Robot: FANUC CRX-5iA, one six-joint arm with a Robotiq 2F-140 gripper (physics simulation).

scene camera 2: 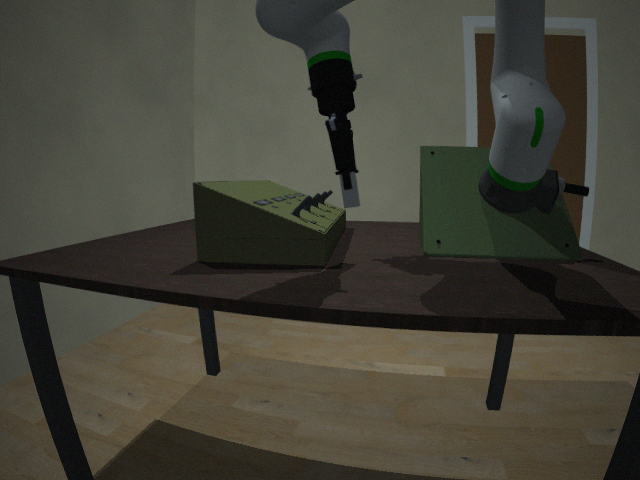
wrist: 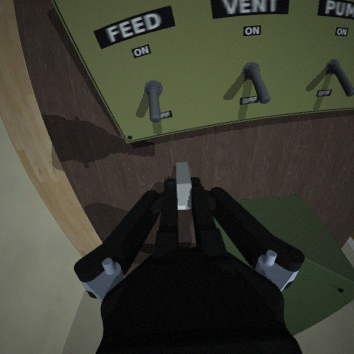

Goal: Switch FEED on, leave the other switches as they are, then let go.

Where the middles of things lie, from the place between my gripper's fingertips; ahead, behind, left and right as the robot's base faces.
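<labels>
Switch box (scene camera 2: 254, 222), from my hand: 22 cm ahead, 12 cm to the right, 2 cm below.
</labels>
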